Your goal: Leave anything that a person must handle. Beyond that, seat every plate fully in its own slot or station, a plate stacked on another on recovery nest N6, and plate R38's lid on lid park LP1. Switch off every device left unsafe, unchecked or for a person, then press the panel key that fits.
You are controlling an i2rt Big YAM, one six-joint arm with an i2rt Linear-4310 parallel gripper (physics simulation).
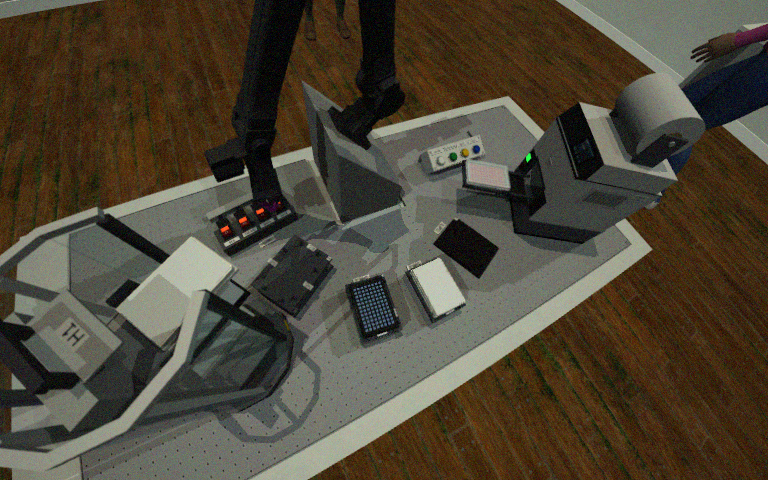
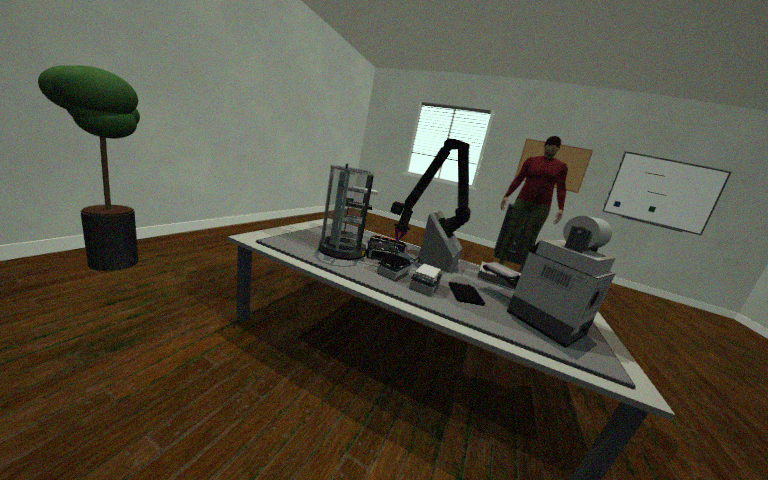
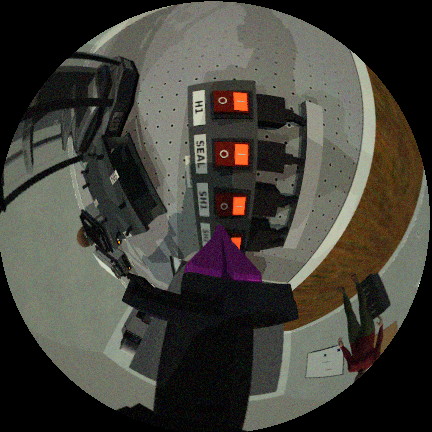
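Seen in the pictures: gripper, fingertip midpoint: [image 1: 272,211] [image 2: 396,241] [image 3: 218,228]; arm's base, link origin: [image 1: 348,130] [image 2: 445,228].
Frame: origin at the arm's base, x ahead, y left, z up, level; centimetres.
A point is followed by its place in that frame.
Note:
My gripper [image 1: 272,206] @(x 8.5, y -24.6, z -14.5 cm) [image 2: 399,237] @(x 8.5, y -24.6, z -14.5 cm) [image 3: 218,228] @(x 8.5, y -24.6, z -14.5 cm) is shut and empty. Its purple tips are over the SH2 end of the switch strip [image 1: 231,247] @(x 15.1, y -37.1, z -16.1 cm) [image 3: 220,128] @(x 11.1, y -34.6, z -15.6 cm) and hide much of that switch; contact cannot be told. The H1 switch [image 3: 231,101] @(x 10.6, y -37.3, z -14.6 cm), SEAL switch [image 3: 232,154] @(x 9.3, y -32.5, z -14.6 cm) and SH1 switch [image 3: 231,205] @(x 8.0, y -27.7, z -14.6 cm) show lit orange I sides, and part of the SH2 switch [image 3: 236,243] @(x 5.9, y -23.1, z -14.7 cm) glows orange. A blue-welled plate [image 1: 372,305] @(x 42.4, y -8.2, z -12.7 cm) and a white-topped plate [image 1: 436,286] @(x 43.8, y 7.9, z -11.3 cm) sit on holders. A pink-topped plate [image 1: 487,174] @(x 19.9, y 35.6, z -6.5 cm) is at the sealer. The dark nest [image 1: 294,277] @(x 29.4, y -23.4, z -13.6 cm) [image 3: 134,175] @(x 25.1, y -25.9, z -19.1 cm) bears no plate.
The key panel [image 1: 453,156] @(x 6.2, y 34.0, z -12.7 cm) has white, green, yellow and blue keys. The sealer [image 1: 606,195] @(x 41.0, y 53.8, z 4.4 cm) [image 2: 557,288] @(x 42.2, y 56.5, z -1.0 cm) stands at the right. A black pad [image 1: 465,247] @(x 35.0, y 24.4, z -18.1 cm) [image 2: 466,293] @(x 36.5, y 25.9, z -18.1 cm) lies on the table. The carousel [image 2: 343,249] @(x 49.5, y -33.4, z -14.8 cm) stands beside the nest. A person [image 2: 543,181] stands beyond the table.

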